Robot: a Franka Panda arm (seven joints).
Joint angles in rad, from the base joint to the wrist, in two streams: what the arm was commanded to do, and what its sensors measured. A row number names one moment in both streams.
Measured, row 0:
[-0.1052, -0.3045, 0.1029, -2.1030, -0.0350, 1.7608, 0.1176]
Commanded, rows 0 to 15:
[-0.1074, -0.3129, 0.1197, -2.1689, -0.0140, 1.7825, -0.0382]
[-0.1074, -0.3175, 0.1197, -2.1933, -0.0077, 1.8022, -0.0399]
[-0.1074, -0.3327, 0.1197, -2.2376, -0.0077, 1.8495, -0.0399]
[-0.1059, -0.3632, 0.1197, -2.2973, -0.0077, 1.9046, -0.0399]
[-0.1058, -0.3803, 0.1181, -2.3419, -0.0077, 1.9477, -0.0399]
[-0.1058, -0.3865, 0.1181, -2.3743, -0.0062, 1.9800, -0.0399]
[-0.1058, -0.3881, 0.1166, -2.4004, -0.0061, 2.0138, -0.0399]
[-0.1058, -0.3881, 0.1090, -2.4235, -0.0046, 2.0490, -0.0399]
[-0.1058, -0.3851, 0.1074, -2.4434, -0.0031, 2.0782, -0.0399]
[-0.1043, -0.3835, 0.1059, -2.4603, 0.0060, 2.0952, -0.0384]
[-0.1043, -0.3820, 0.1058, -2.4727, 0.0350, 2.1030, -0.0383]
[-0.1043, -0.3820, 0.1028, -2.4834, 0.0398, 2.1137, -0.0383]
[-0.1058, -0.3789, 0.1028, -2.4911, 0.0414, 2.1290, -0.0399]
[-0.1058, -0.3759, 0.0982, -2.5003, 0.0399, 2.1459, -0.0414]
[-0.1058, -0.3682, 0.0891, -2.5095, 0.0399, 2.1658, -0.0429]
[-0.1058, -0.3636, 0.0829, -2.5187, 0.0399, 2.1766, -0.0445]
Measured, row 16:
[-0.1057, -0.3553, 0.1038, -2.4790, 0.0240, 2.1230, -0.0193]
